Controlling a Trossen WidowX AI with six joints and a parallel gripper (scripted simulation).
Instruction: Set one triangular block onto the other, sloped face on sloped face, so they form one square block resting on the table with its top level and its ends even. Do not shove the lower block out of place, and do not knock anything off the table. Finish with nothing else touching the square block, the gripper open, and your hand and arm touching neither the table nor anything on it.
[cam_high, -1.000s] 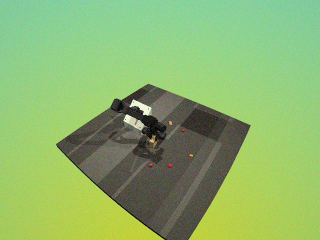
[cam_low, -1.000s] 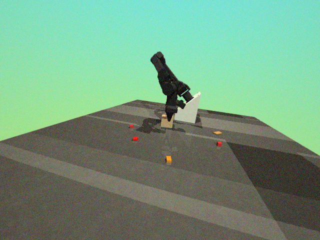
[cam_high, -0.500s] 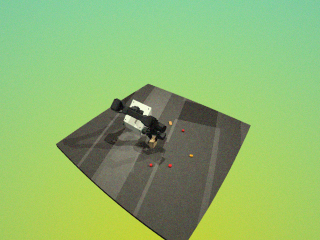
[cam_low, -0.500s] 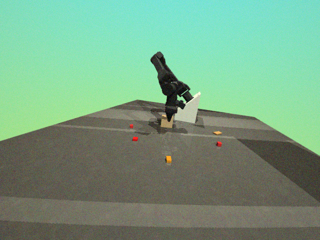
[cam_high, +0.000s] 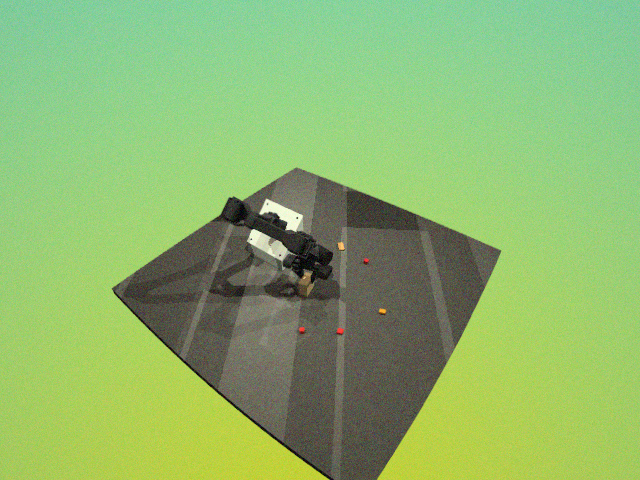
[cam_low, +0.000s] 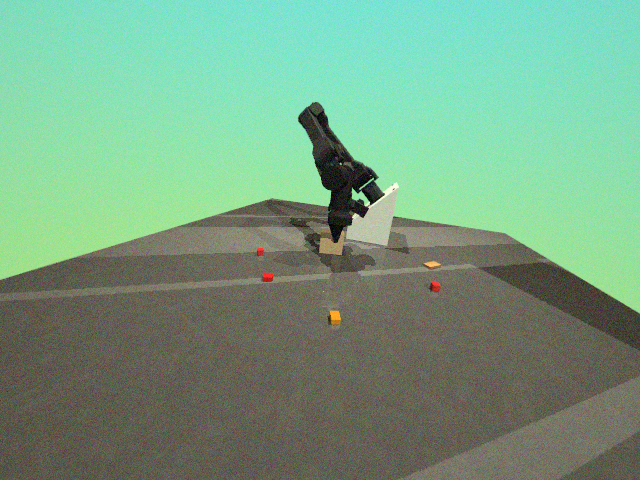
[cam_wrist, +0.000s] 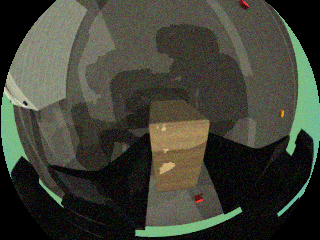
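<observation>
The tan square block is 10 mm to the left of my gripper tip and 10 mm above it. From my gripper tip the other things lie so: orange cube 310 mm ahead, 50 mm to the left, 30 mm below; small tan piece 20 mm behind, 290 mm to the left, 40 mm below.
</observation>
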